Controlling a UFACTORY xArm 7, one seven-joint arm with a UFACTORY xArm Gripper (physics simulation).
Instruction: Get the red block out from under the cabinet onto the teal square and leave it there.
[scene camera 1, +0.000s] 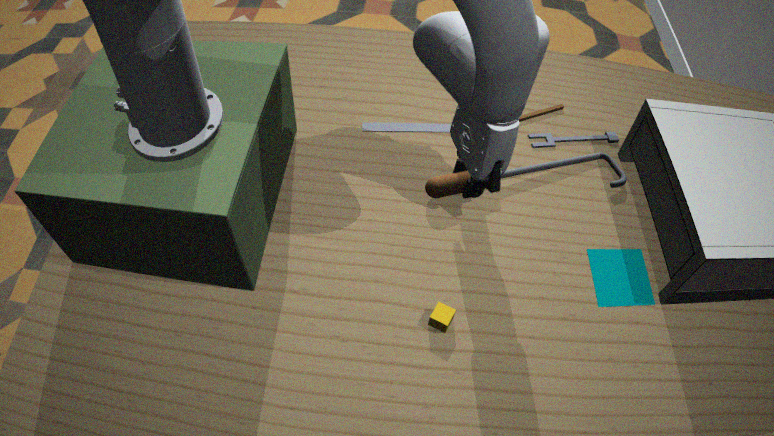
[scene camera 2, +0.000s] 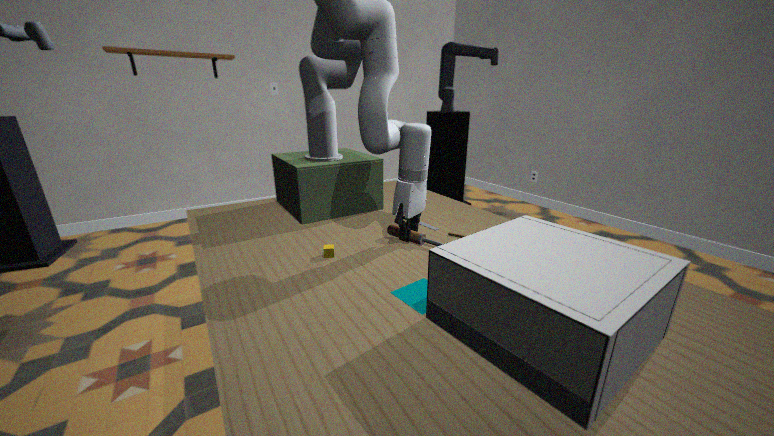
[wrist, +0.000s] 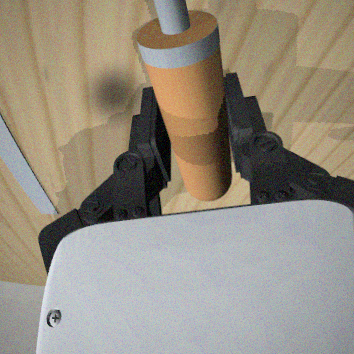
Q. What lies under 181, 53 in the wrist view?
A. A hooked grey rod.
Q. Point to my gripper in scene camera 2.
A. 408, 238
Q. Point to a flat grey bar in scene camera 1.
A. At 366, 126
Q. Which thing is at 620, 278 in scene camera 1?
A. A teal square.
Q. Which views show my gripper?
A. Scene camera 1, scene camera 2 and the wrist view: all of them.
